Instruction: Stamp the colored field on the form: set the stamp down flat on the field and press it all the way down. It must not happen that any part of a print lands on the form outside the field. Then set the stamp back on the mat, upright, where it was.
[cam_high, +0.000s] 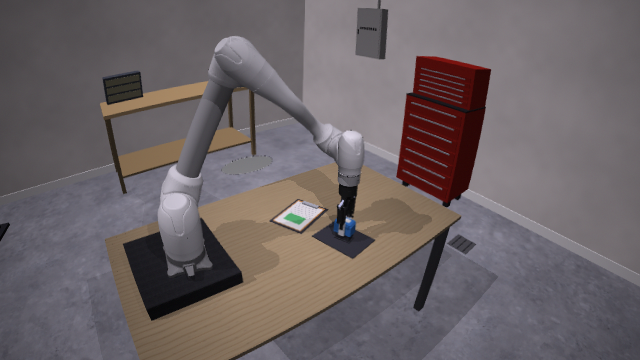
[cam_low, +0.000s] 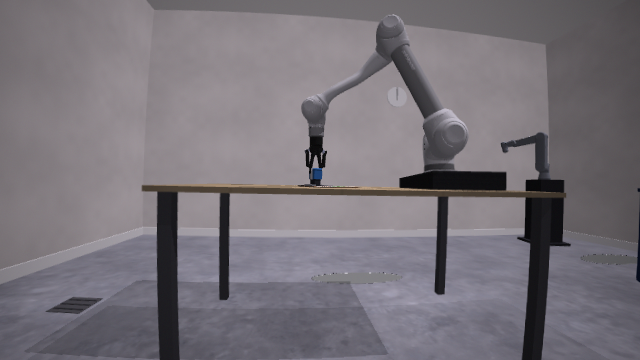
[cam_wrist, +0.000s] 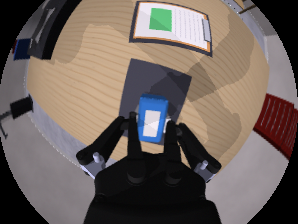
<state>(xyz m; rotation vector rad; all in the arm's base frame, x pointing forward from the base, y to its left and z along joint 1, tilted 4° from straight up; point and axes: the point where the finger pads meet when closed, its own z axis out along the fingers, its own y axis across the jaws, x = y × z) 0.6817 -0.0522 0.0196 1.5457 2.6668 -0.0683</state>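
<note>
Now: hand 20 mm above the stamp. From my hand the other things lie so: clipboard (70 mm behind, 270 mm to the left, 60 mm below); mat (70 mm below).
</note>
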